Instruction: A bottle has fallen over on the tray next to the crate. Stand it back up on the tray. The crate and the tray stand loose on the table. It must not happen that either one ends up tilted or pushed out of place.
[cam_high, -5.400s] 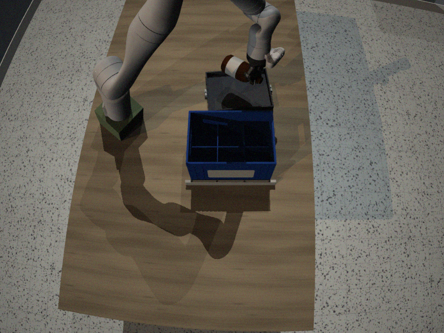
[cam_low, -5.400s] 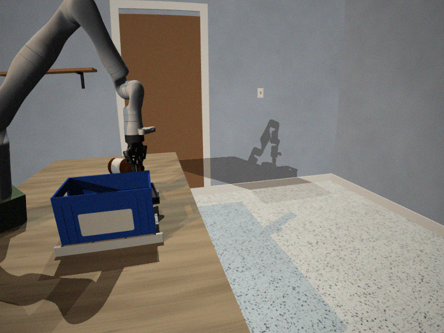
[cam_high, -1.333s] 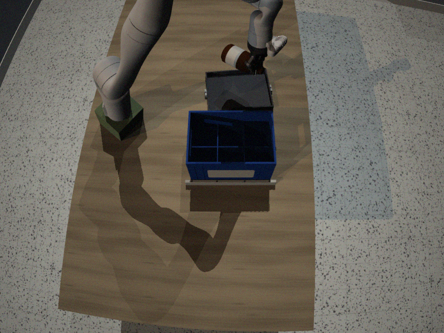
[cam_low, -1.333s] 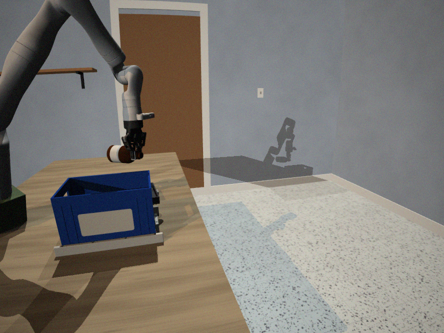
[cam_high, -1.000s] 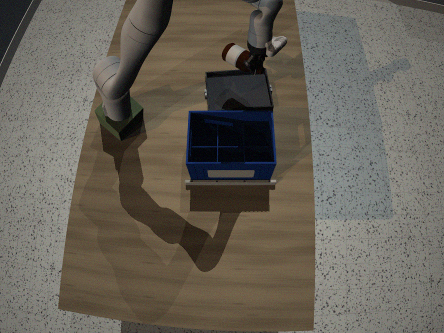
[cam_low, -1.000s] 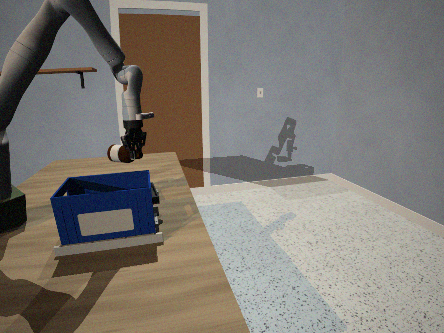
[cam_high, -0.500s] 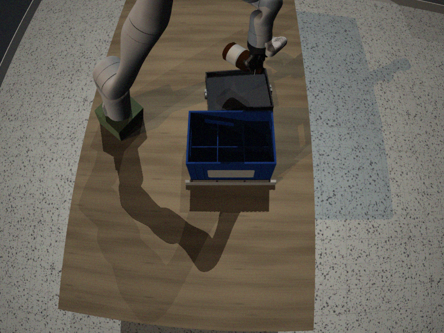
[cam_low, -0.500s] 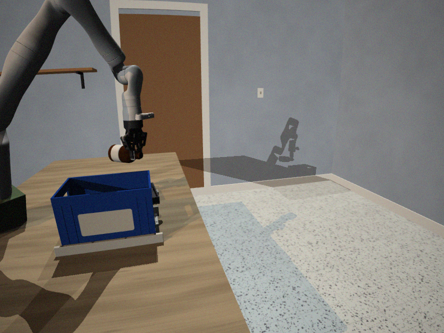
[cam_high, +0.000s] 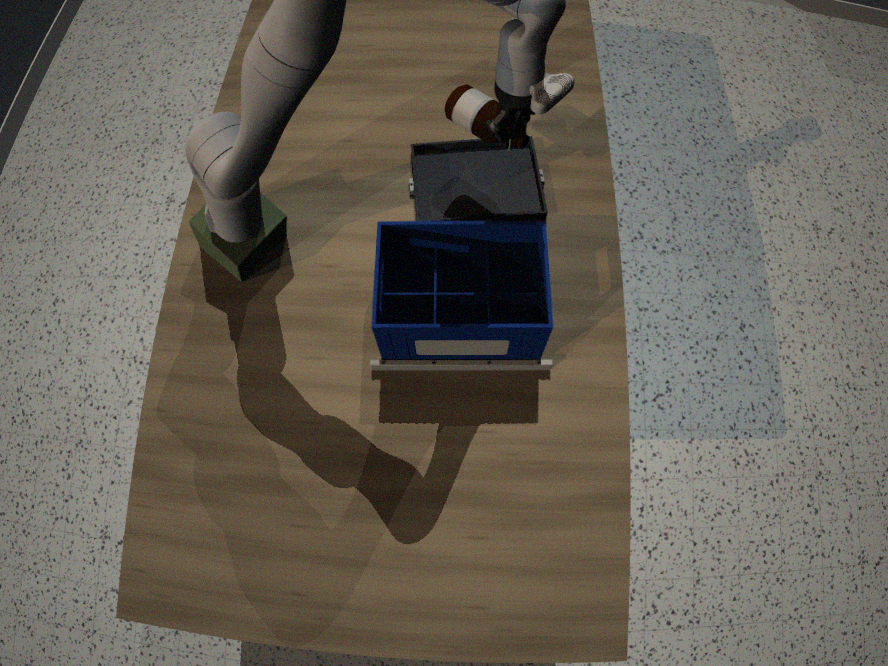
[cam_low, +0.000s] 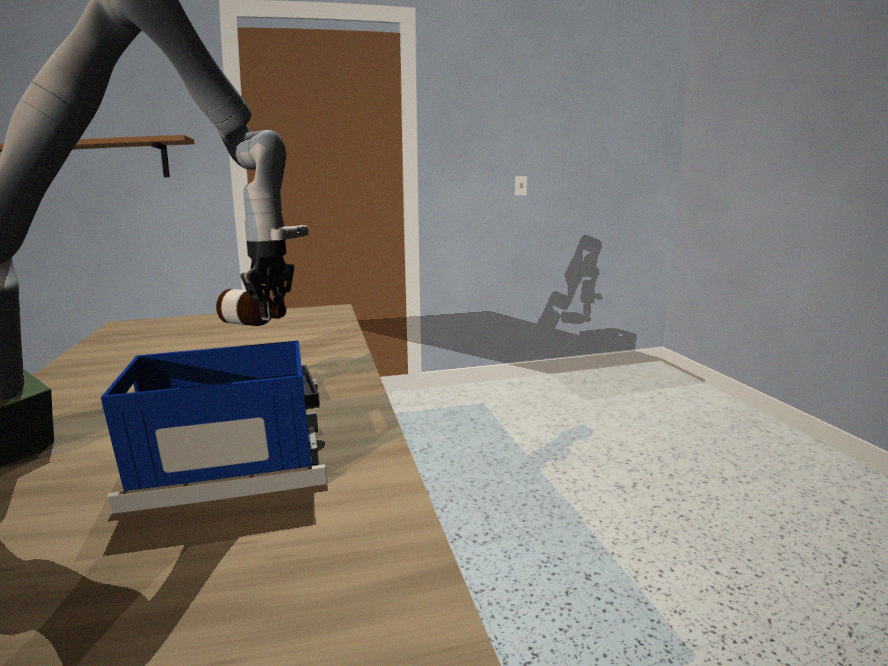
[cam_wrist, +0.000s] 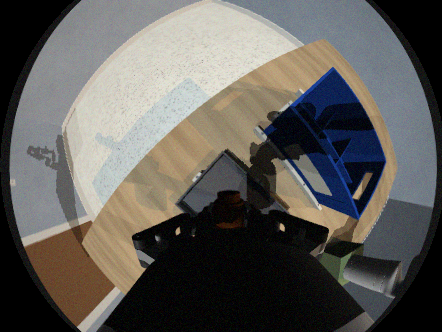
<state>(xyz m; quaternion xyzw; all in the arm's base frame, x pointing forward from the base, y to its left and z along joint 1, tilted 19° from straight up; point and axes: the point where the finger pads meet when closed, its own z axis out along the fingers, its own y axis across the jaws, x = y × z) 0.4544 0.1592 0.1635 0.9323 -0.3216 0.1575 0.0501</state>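
Now: hand 4 cm past the brown bottle and 3 cm to the right of it. The rest, counted from my hand: tray 19 cm below, 6 cm behind, 3 cm to the left; blue crate 26 cm to the right, 12 cm below, 9 cm behind.
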